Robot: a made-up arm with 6 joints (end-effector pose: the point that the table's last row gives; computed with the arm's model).
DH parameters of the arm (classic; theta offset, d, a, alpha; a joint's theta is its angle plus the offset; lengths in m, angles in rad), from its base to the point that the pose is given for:
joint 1: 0 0.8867 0.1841 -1.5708
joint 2: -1.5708 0 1.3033 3.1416
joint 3: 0 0 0.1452 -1.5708
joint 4: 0 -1.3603 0 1.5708
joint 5: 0 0 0 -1.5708
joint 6: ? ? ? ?
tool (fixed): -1.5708 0 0 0
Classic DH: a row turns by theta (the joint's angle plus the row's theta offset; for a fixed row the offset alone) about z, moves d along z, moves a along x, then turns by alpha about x.
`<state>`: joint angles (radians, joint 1 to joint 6).
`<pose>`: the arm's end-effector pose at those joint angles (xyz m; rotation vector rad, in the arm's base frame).
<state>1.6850 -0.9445 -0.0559 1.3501 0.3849 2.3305</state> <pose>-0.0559 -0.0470 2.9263 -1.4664 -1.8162 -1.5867</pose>
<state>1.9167 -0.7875 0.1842 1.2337 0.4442 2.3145</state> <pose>-0.0543 -0.0484 3.1489 -1.0473 -1.8380 -1.4062</pose>
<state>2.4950 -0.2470 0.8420 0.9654 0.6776 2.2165</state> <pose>-0.3506 0.1572 3.5655 -0.0353 -1.7343 -0.8346</pose>
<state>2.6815 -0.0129 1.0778 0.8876 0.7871 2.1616</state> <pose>-0.6275 0.2090 3.6019 0.2872 -1.6456 -0.6276</pose>
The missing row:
joint 6: 1.5708 -0.1663 0 1.5708
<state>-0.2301 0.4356 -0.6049 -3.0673 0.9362 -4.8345</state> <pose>1.4406 -0.3477 0.8157 1.1793 1.3323 -1.7487</pose>
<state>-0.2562 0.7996 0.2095 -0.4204 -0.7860 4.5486</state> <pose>2.3025 -0.5535 1.0042 2.0438 0.8713 -1.3451</pose>
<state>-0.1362 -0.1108 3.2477 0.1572 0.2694 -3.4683</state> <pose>-1.3904 0.1975 1.6703 -0.6787 0.2821 2.8338</pose>
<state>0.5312 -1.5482 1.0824 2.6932 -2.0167 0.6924</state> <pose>-2.0191 -1.2617 1.3017 1.1370 0.7389 -1.2932</pose>
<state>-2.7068 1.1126 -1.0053 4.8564 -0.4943 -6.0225</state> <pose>-0.5870 -0.3587 0.1068 -2.2629 0.6373 0.8701</pose>
